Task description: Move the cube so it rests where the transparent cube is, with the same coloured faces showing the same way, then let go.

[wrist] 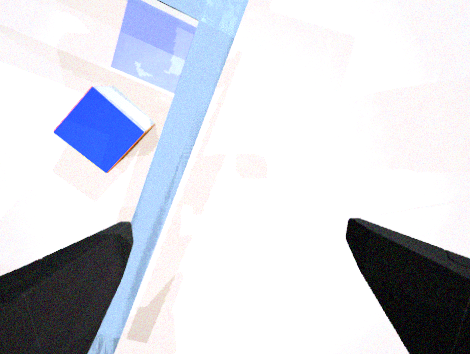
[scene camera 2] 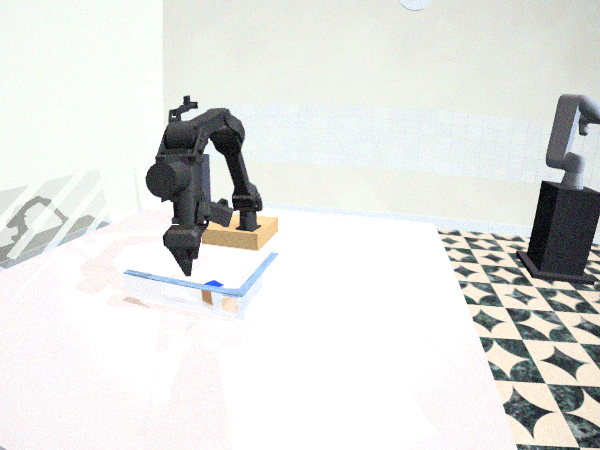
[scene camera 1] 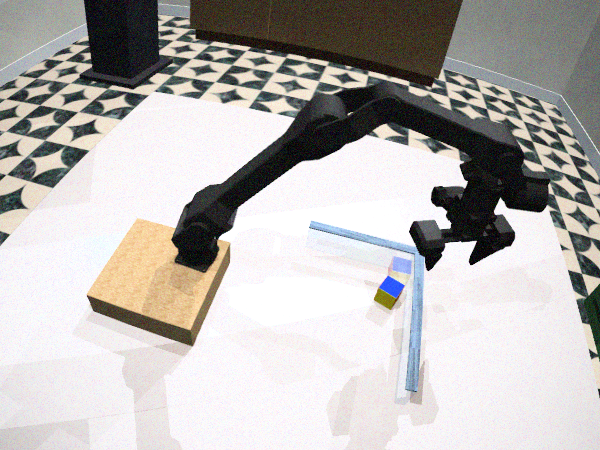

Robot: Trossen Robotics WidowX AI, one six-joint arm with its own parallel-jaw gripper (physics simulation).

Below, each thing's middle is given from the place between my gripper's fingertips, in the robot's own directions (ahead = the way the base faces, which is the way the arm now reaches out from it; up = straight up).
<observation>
Right now the light blue L-shaped rail [scene camera 1: 321,237] is 140 mm behind my hand, 80 mm to the right of it and 90 mm below it. The rest, counted from my hand: transparent cube [wrist: 153,48]: 70 mm behind, 50 mm to the left, 100 mm below.
</observation>
